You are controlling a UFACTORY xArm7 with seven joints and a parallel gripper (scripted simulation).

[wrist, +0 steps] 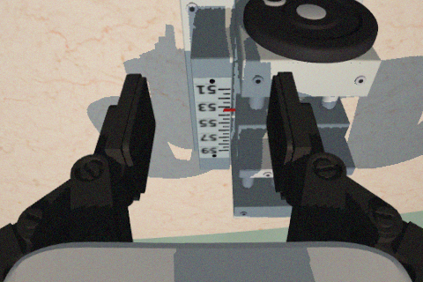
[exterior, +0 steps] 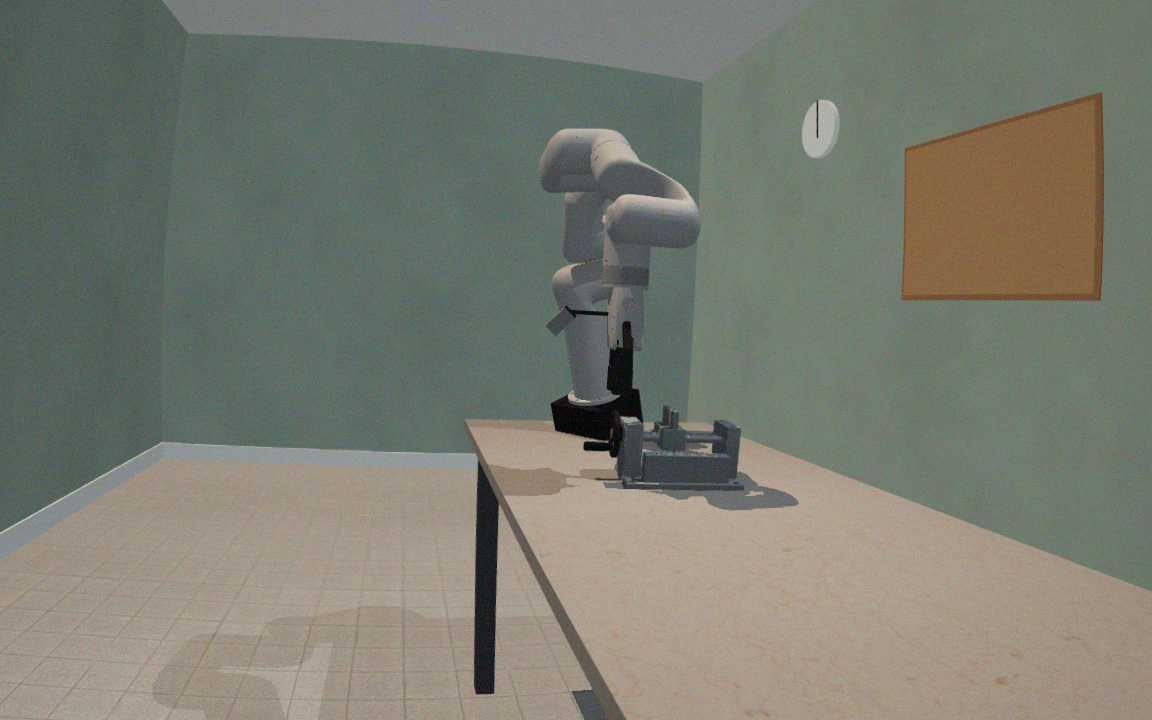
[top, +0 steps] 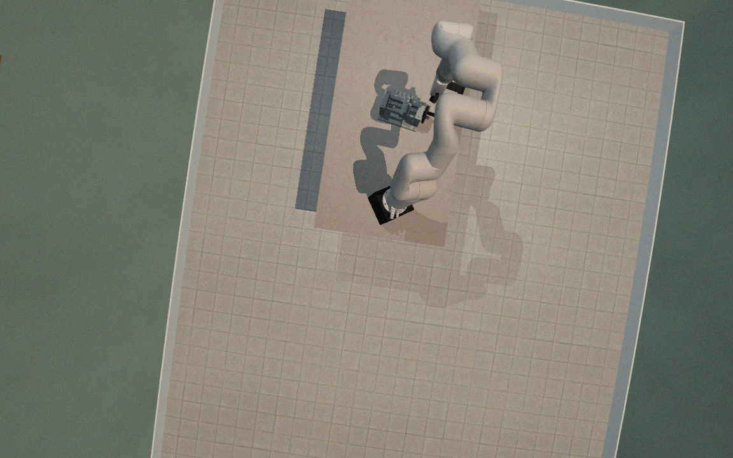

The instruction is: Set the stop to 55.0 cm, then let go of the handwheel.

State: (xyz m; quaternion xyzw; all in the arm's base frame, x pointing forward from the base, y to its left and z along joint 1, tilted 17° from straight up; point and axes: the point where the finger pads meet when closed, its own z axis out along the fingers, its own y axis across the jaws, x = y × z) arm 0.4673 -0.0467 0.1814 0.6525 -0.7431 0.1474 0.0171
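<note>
Now: the crank handle 12 cm below my hand, 4 cm behind it and 2 cm to the right of it. The rest, counted from my hand: black handwheel: 11 cm below, 5 cm behind; then stop block: 11 cm to the left, 8 cm below, 3 cm behind.
</note>
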